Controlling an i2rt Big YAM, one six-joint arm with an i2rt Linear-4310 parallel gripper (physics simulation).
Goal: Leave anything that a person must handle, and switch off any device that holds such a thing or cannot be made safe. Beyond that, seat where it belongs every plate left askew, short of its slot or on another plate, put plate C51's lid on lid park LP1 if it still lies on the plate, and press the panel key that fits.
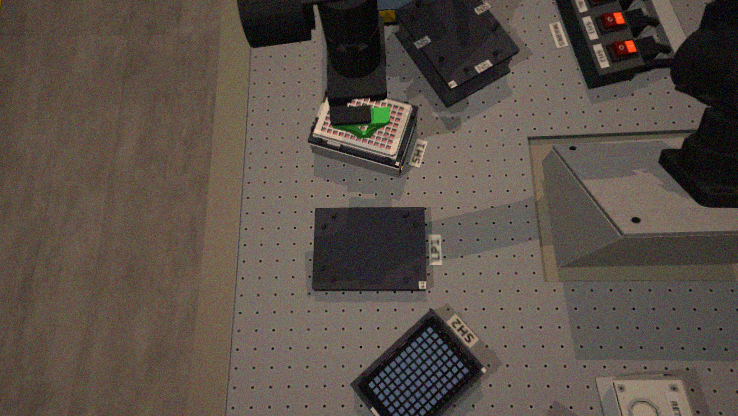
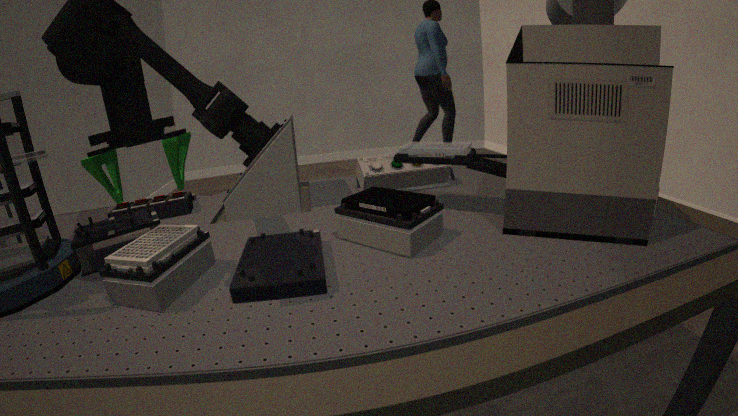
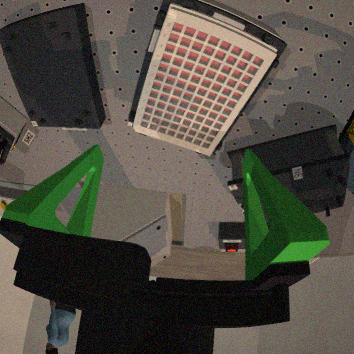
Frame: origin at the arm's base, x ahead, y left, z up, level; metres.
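Where they show: gripper, fingertip midpoint: [image 1: 363, 104] [image 2: 150, 196] [image 3: 169, 152]; arm's base at its link origin: [image 1: 719, 181] [image 2: 264, 146].
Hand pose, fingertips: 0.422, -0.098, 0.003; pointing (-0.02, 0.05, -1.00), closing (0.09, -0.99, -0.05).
Note:
Things, the pixels of their top centre, and the offset from my fingertips, as dx, dy, dz. "*": a spot on its surface instead.
- white plate at its top centre: [image 3: 194, 94] [image 1: 362, 119] [image 2: 153, 240] +0.005, -0.010, -0.063
- shaker SH1 at a spot on its surface: [image 2: 173, 281] * +0.051, +0.029, -0.106
- dark lid park LP1 at its top centre: [image 3: 40, 82] [image 2: 278, 248] [image 1: 368, 245] -0.010, +0.171, -0.098
- dark plate at its top centre: [image 1: 418, 377] [image 2: 388, 197] -0.081, +0.341, -0.063
- shaker SH2 at a spot on its surface: [image 2: 374, 237] * -0.042, +0.310, -0.111
- key panel at its top centre: [image 2: 403, 153] [image 3: 10, 216] -0.373, +0.433, -0.048
- green key at its top centre: [image 2: 396, 160] -0.347, +0.411, -0.057
- dark stepped block at its top centre: [image 3: 296, 207] [image 1: 457, 22] [image 2: 113, 216] -0.130, -0.167, -0.056
- power strip at a spot on its surface: [image 1: 612, 74] * -0.364, -0.105, -0.099
- tall rack at a spot on its surface: [image 2: 26, 180] * -0.127, -0.348, +0.037
- blue base at a spot on its surface: [image 2: 31, 289] * +0.043, -0.234, -0.109
- large white device at a spot on its surface: [image 2: 583, 155] * +0.027, +0.626, +0.006
My gripper [image 1: 363, 132] [image 2: 150, 195] [image 3: 169, 152] is open and empty, above the white plate [image 1: 395, 121] [image 2: 155, 245] [image 3: 200, 90] with reddish wells. That plate lies on shaker SH1 [image 1: 351, 155] [image 2: 173, 281]; a strip of the dark nest shows beside it, and I cannot tell whether it is fully seated. The dark lid park LP1 [image 1: 369, 248] [image 2: 281, 263] [image 3: 55, 70] carries no visible lid. A dark plate [image 1: 423, 372] [image 2: 390, 202] with blue wells is on shaker SH2 [image 2: 374, 237]. The key panel [image 2: 408, 178] has a green key [image 2: 396, 164]; its key markings are not readable.
A dark stepped block [image 1: 454, 51] [image 3: 295, 165] stands near SH1. The power strip [image 1: 612, 74] has lit switches. A tall rack [image 2: 26, 180] stands on a blue base [image 2: 31, 289]. A large white device [image 2: 583, 155] stands right. A person [image 2: 430, 56] [image 3: 61, 325] is in the background.

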